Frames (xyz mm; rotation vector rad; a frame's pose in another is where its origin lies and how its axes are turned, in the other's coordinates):
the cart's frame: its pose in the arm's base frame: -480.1 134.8 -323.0 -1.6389 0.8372 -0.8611
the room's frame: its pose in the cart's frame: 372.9 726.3 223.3 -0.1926 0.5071 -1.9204
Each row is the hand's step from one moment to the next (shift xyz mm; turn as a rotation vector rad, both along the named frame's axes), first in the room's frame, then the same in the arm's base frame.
Working: the room's frame: its pose in the arm's base frame: -175.9 -225.8 -1025.7 1.7974 0.6451 2.1407

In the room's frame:
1: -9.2 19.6 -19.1 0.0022 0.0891 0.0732
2: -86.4 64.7 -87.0 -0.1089 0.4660 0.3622
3: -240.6 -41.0 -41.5 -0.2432 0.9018 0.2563
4: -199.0 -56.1 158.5 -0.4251 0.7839 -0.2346
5: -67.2 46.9 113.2 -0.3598 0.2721 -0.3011
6: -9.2 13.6 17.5 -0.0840 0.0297 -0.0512
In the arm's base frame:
1: -15.4 -24.4 -0.6 0.0779 -0.0642 0.0558
2: -63.6 -111.1 -53.1 0.4105 -0.3964 0.1860
3: 2.6 -86.2 -232.1 0.3656 -0.8539 0.2742
4: 189.1 -21.2 -177.9 -0.0886 -0.9178 -0.0043
5: 127.2 -54.4 -19.5 -0.2048 -0.4552 -0.2120
6: 19.9 -13.3 1.2 -0.0317 -0.0740 -0.0639

